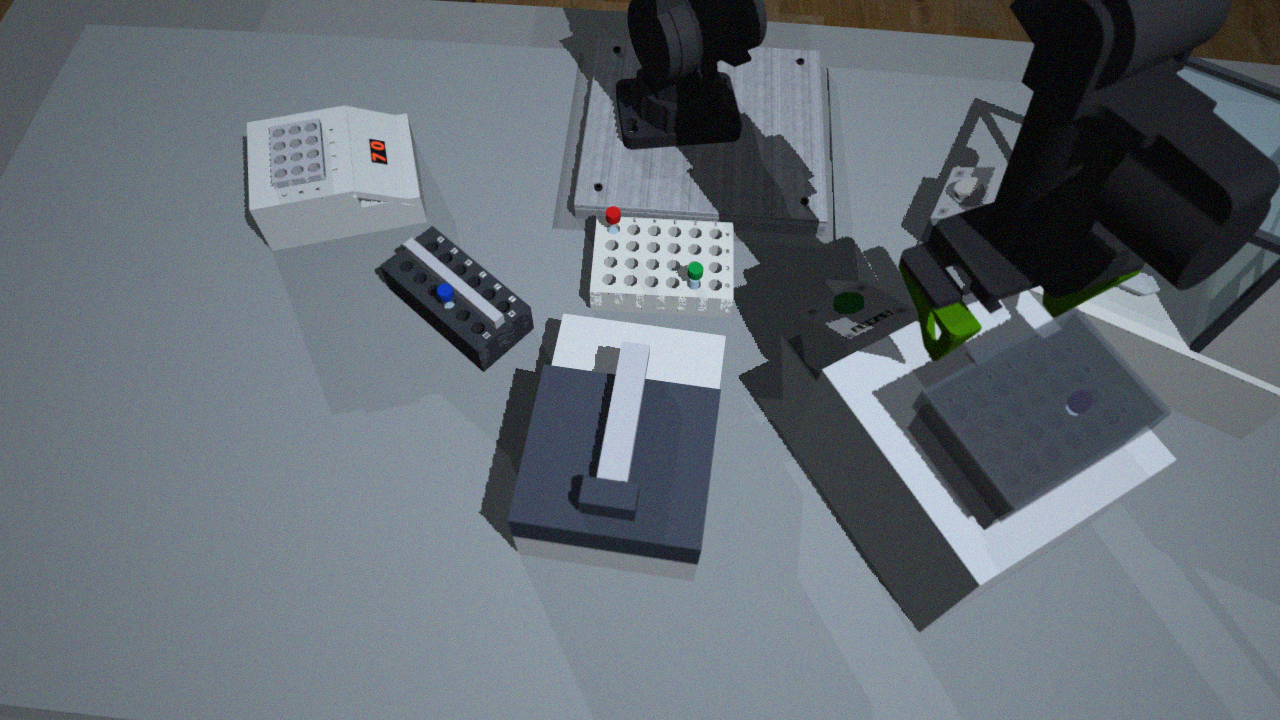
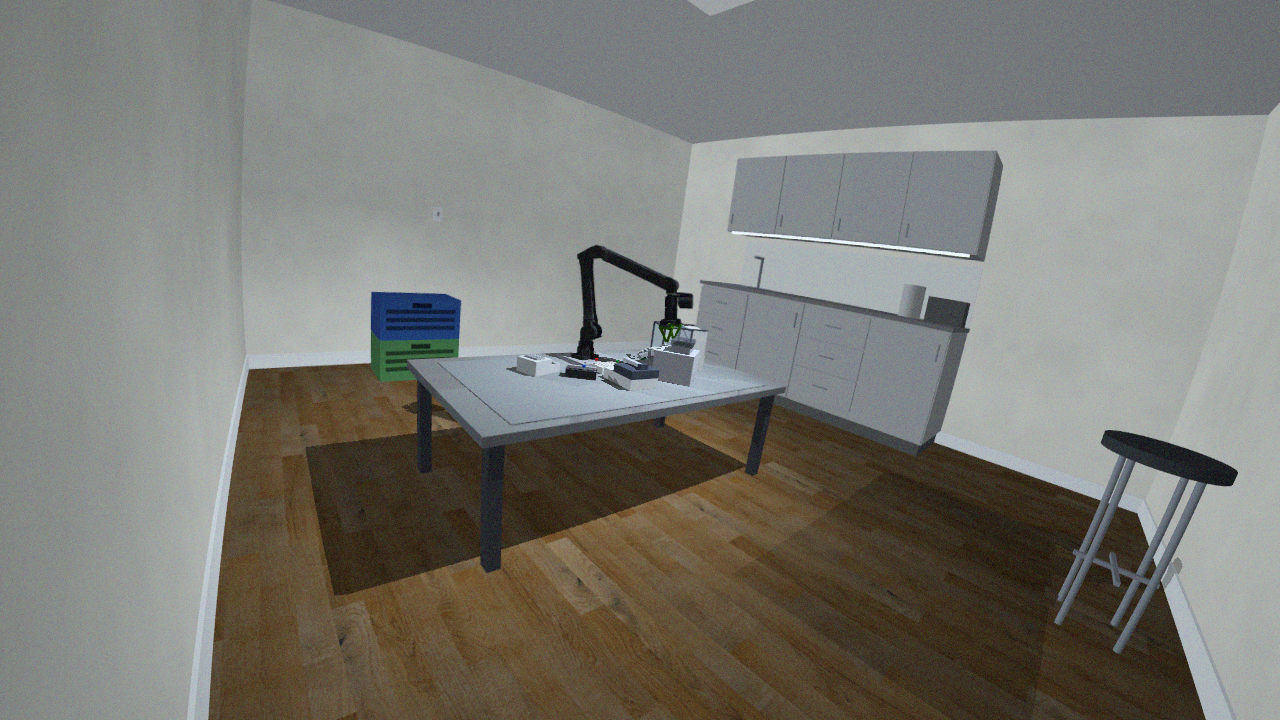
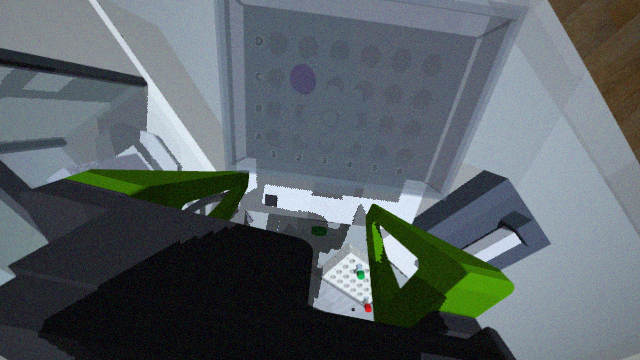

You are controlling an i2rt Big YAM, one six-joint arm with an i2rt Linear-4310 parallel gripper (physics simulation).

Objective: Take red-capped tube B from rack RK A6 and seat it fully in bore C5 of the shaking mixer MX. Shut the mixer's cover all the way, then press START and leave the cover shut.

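Frame: origin at the arm's base, x left, y back, z up, level; centimetres.
Where they show: gripper, fingertip midpoint: [image 1: 991, 331] [image 2: 670, 340] [image 3: 310, 194]; arm's base, link origin: [image 1: 677, 115] [image 2: 584, 357].
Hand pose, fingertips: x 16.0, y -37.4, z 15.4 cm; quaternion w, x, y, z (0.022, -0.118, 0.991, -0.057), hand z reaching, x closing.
Each offset is from my fingertips to the top centre of the thing.
Red-capped tube B {dz -11.5, dx -24.2, dy +22.4 cm} [image 1: 613, 215] [image 3: 368, 307] stands upright in a corner hole of the white rack {dz -13.9, dx -20.0, dy +18.8 cm} [image 1: 662, 301] [image 3: 340, 285]; the rack's labels are too small to read. The mixer {dz +2.0, dx -1.4, dy -0.7 cm} [image 1: 913, 470] [image 2: 675, 367] has its tinted clear cover {dz +2.0, dx +0.8, dy -6.0 cm} [image 1: 1029, 402] [image 3: 350, 100] over the block of bores; I cannot tell if it is fully down. Under it a purple cap [image 1: 1079, 402] [image 3: 303, 79] shows at C2, and no red cap shows at C5. A green button {dz -9.5, dx -5.6, dy +9.7 cm} [image 1: 848, 302] [image 3: 319, 230] is on a small box in shadow. My gripper [image 1: 995, 331] [image 3: 310, 194] is open and empty, near the cover's edge on the button side.
A dark-lidded box {dz -6.8, dx -25.5, dy +1.2 cm} [image 1: 554, 447] [image 3: 450, 220] with a pale handle stands left of the mixer. A green-capped tube {dz -11.5, dx -17.7, dy +15.5 cm} [image 1: 695, 270] is in the white rack. A black rack {dz -12.2, dx -38.9, dy +17.2 cm} [image 1: 483, 344] and a white unit reading 70 {dz -10.0, dx -50.0, dy +32.1 cm} [image 1: 335, 210] stand farther left. A glass-panelled case {dz +5.3, dx +20.3, dy +12.7 cm} [image 1: 1244, 277] is at the right.
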